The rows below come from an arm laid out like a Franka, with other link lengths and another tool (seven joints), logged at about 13 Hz.
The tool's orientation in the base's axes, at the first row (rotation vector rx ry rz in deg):
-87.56 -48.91 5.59
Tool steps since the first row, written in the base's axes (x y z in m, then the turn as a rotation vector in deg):
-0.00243 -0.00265 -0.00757 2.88 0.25 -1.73
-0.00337 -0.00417 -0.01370 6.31 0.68 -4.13
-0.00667 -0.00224 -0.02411 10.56 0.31 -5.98
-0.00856 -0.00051 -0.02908 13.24 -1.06 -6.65
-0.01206 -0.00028 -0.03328 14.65 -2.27 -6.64
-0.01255 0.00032 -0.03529 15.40 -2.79 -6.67
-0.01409 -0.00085 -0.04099 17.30 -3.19 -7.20
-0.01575 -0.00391 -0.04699 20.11 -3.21 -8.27
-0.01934 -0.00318 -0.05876 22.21 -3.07 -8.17
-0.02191 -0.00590 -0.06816 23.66 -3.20 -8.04
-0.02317 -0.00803 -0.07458 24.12 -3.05 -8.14
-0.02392 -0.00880 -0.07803 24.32 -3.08 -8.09
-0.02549 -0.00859 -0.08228 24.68 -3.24 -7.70
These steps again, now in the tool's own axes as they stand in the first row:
-0.00641 0.00538 0.00046 1.47 2.85 -1.03
-0.01051 0.01027 0.00080 3.16 6.56 -2.09
-0.01619 0.01824 0.00601 5.22 10.07 -4.34
-0.01867 0.02198 0.00934 6.09 11.72 -6.79
-0.02282 0.02418 0.01215 6.43 12.22 -8.55
-0.02369 0.02581 0.01326 6.67 12.53 -9.37
-0.02784 0.03007 0.01414 7.58 13.82 -10.63
-0.03326 0.03436 0.01357 9.13 16.02 -11.96
-0.04039 0.04330 0.01819 10.76 16.88 -12.99
-0.04771 0.05024 0.01899 11.78 17.40 -13.90
-0.05250 0.05518 0.01905 12.15 17.71 -14.00
-0.05492 0.05783 0.01943 12.30 17.75 -14.14
-0.05772 0.06093 0.02120 12.63 17.55 -14.54

